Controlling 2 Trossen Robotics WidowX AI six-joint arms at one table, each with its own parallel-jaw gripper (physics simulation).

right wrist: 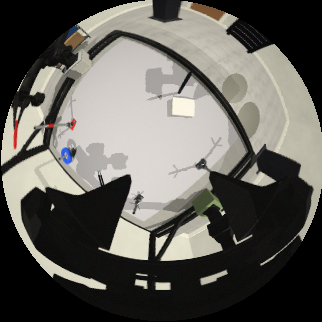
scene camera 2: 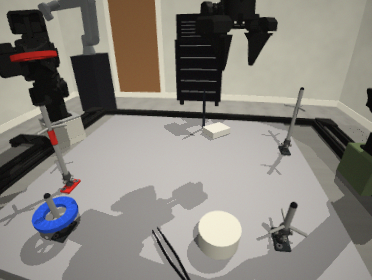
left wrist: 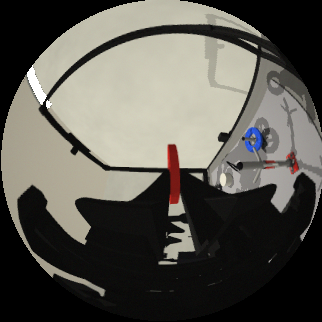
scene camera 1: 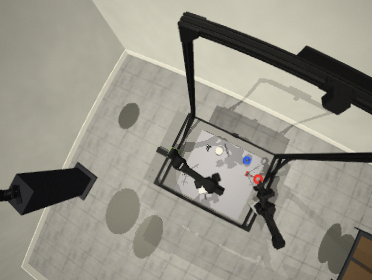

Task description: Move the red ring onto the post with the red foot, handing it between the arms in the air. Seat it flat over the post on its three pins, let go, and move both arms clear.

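Frame: origin at the left arm's base, x up, y ahead, z left, level; centimetres.
Seen in the pictures: left gripper, fingertip midpoint: (scene camera 2: 30,57) (left wrist: 172,172) (scene camera 1: 259,180); right gripper, fingertip midpoint: (right wrist: 170,176) (scene camera 2: 237,67) (left wrist: 182,235); left arm's base, origin of the base link: (right wrist: 71,60) (scene camera 2: 59,116) (scene camera 1: 258,206); right arm's base, origin of the base link: (right wrist: 211,210) (scene camera 1: 173,153).
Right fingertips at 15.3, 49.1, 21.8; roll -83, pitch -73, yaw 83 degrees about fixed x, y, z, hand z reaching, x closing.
Offsets run from my right fingertips to a thing's top centre, as dx, dy, dz. "pt": to the spot under its first point.
The red ring @[+5.7, -21.9, -31.0] (scene camera 1: 254,179) (scene camera 2: 34,55) (left wrist: 173,174) (right wrist: 15,134) is in the air, roughly level in scene camera 2. My left gripper (scene camera 1: 258,183) is shut on its edge; the fingers meet the ring in the left wrist view. The post with the red foot @[pt -14.2, -22.1, -32.2] (scene camera 2: 59,155) (left wrist: 255,165) (right wrist: 59,125) stands on the table, with a red band and thin pins partway up. The ring is higher than the post's top and off to the left of it in scene camera 2. My right gripper (scene camera 2: 237,61) (right wrist: 170,176) is open and empty, high over the table.
A blue ring @[-17.5, -11.4, -38.6] (scene camera 2: 40,220) (left wrist: 247,142) sits around a short post near the red foot. A white cylinder @[-19.1, +10.3, -23.6] (scene camera 2: 220,234), a white box @[-20.6, -9.6, +9.9] (scene camera 2: 216,130), black tongs (scene camera 2: 170,255) and two other posts @[pt -13.1, +12.6, +11.6] (scene camera 2: 295,120) @[pt -16.8, +18.9, -18.4] (scene camera 2: 290,220) stand or lie on the table. A green block (scene camera 2: 357,167) is at the right.
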